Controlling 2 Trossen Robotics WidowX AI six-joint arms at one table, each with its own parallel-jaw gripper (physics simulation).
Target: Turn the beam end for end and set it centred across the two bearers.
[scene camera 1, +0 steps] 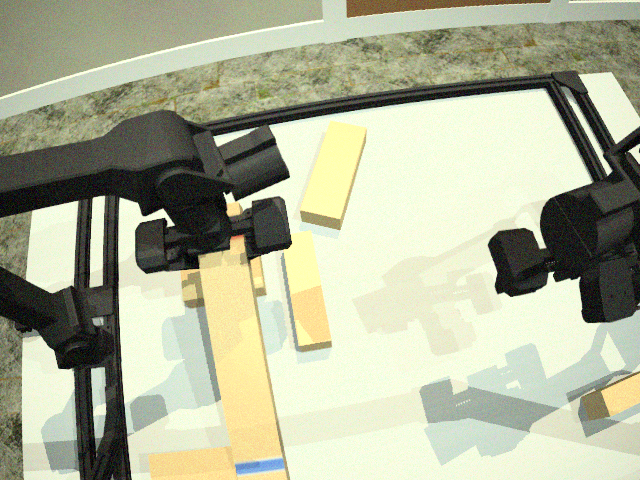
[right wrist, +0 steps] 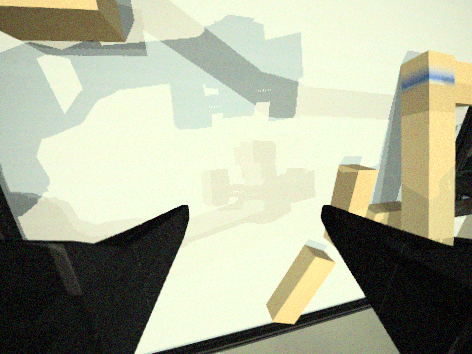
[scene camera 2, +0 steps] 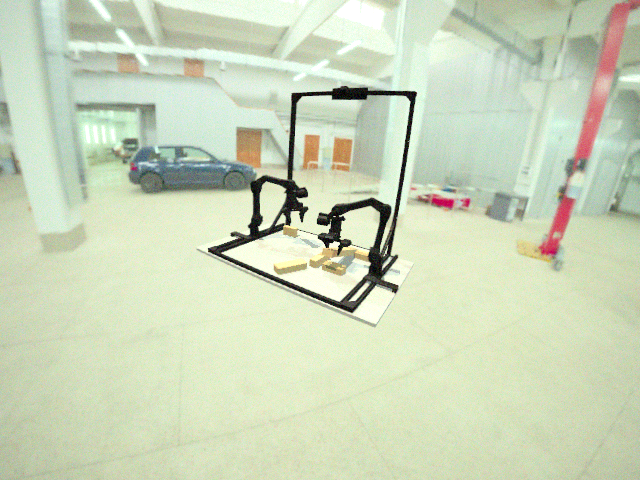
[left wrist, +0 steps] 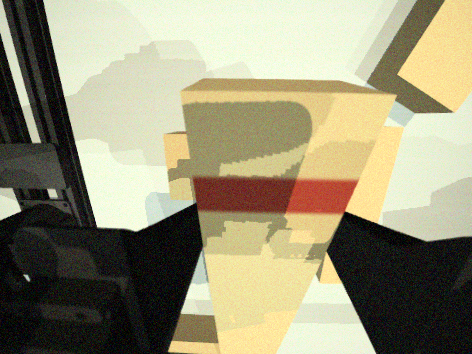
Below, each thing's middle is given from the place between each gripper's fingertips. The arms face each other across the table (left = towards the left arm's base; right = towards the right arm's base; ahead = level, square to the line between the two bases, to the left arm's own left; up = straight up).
Scene:
Right now the beam (scene camera 1: 232,311) is 12 cm behind my left hand and 2 cm below it.
Right now my right hand is 35 cm to the right of the beam, 10 cm above it and 1 cm short of it.

